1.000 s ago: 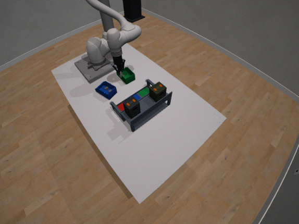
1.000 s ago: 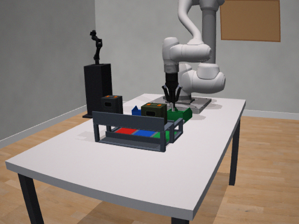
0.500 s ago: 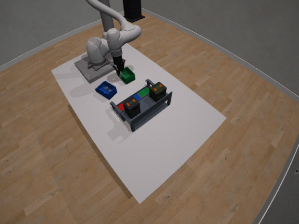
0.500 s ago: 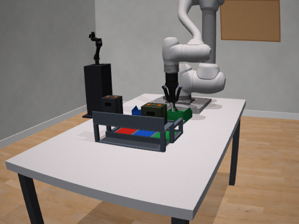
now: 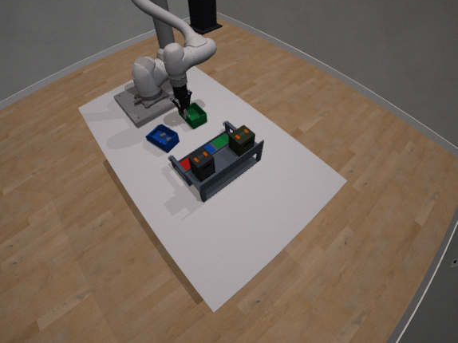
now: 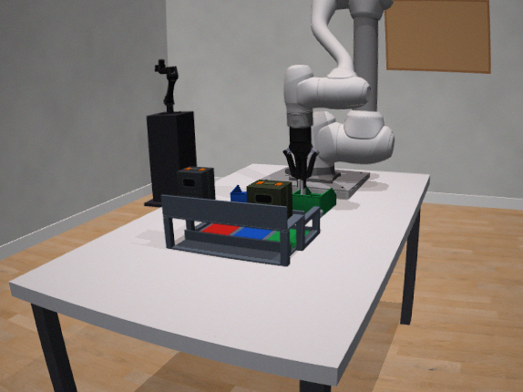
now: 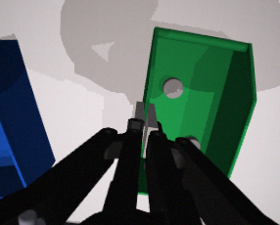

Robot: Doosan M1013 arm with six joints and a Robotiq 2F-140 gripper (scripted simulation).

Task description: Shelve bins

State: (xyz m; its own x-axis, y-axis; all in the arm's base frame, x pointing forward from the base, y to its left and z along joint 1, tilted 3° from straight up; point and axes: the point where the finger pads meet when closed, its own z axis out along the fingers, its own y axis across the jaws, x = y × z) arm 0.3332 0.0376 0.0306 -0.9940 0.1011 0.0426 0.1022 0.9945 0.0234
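My hand is 5 cm to the right of the green bin and 4 cm above it. Also, from my hand: blue bin 2 cm ahead, 19 cm to the right, 4 cm below; then red mark 31 cm ahead, 18 cm to the right, 7 cm below; then blue mark 31 cm ahead, 7 cm to the right, 7 cm below.
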